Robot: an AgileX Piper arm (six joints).
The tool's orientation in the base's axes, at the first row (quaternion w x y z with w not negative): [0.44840, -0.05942, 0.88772, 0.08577]
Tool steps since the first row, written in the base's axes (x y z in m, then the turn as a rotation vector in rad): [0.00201, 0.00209, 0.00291, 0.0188, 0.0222, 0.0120]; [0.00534, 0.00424, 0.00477, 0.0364, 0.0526, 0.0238]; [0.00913, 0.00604, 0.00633, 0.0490, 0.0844, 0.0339]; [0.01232, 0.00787, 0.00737, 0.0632, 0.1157, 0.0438]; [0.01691, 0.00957, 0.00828, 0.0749, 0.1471, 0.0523]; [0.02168, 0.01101, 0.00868, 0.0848, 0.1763, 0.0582]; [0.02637, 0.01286, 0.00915, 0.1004, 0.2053, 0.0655]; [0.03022, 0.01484, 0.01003, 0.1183, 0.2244, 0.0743]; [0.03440, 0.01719, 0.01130, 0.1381, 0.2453, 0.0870]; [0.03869, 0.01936, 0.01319, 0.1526, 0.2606, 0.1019]
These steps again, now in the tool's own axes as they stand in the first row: [-0.00359, 0.00197, 0.00031, -0.0214, 0.0195, 0.0123]; [-0.00712, 0.00365, 0.00229, -0.0422, 0.0472, 0.0255]; [-0.01067, 0.00487, 0.00473, -0.0587, 0.0770, 0.0361]; [-0.01345, 0.00618, 0.00700, -0.0760, 0.1060, 0.0479]; [-0.01694, 0.00710, 0.01043, -0.0906, 0.1354, 0.0586]; [-0.02012, 0.00767, 0.01424, -0.1021, 0.1628, 0.0689]; [-0.02332, 0.00868, 0.01803, -0.1180, 0.1890, 0.0829]; [-0.02637, 0.01000, 0.02095, -0.1362, 0.2053, 0.0958]; [-0.02993, 0.01166, 0.02398, -0.1587, 0.2234, 0.1082]; [-0.03405, 0.01319, 0.02670, -0.1798, 0.2372, 0.1141]
